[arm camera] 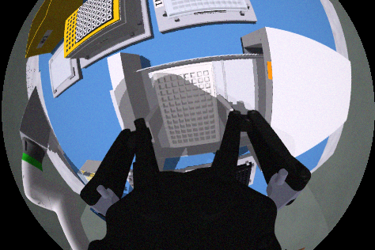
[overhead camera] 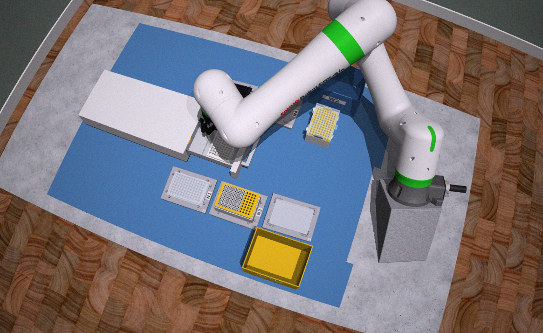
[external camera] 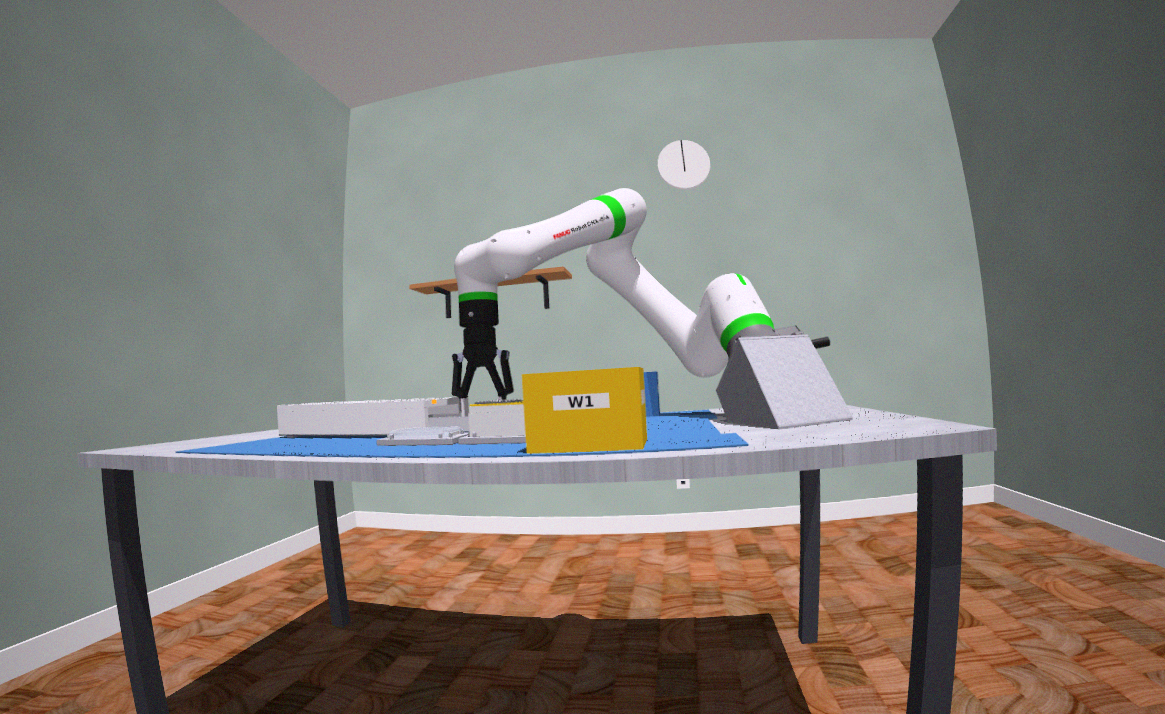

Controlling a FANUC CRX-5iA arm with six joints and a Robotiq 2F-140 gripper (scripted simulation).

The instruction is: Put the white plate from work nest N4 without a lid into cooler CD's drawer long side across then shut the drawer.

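My gripper is now 2 cm above the white plate. From my hand the other things lie so: black plate: 20 cm to the right, 2 cm below, 2 cm ahead; clear plate: 18 cm to the left, 9 cm ahead, 2 cm below; yellow tip rack: 19 cm to the left, 9 cm behind, 1 cm above.
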